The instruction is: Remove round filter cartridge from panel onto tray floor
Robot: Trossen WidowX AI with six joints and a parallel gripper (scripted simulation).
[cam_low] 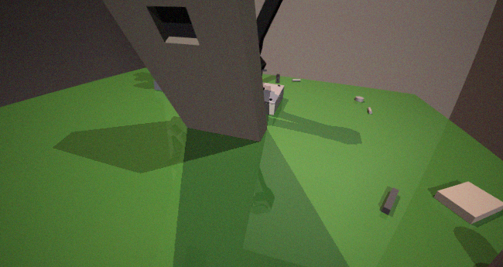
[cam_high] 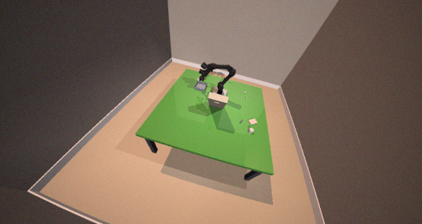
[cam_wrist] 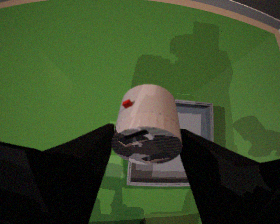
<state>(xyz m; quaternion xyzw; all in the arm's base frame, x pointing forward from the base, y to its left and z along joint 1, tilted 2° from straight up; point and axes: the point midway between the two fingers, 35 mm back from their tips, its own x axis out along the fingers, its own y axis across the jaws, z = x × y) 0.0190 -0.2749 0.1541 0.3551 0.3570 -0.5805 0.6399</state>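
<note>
The grey square tray lies 6 cm behind my gripper tip and 16 cm below it. The rest, counted from my gripper tip: round filter cartridge (right at my gripper tip); service panel (30 cm ahead, 32 cm to the left, 1 cm above); flat tan block (26 cm ahead, 78 cm to the left, 16 cm below).
</note>
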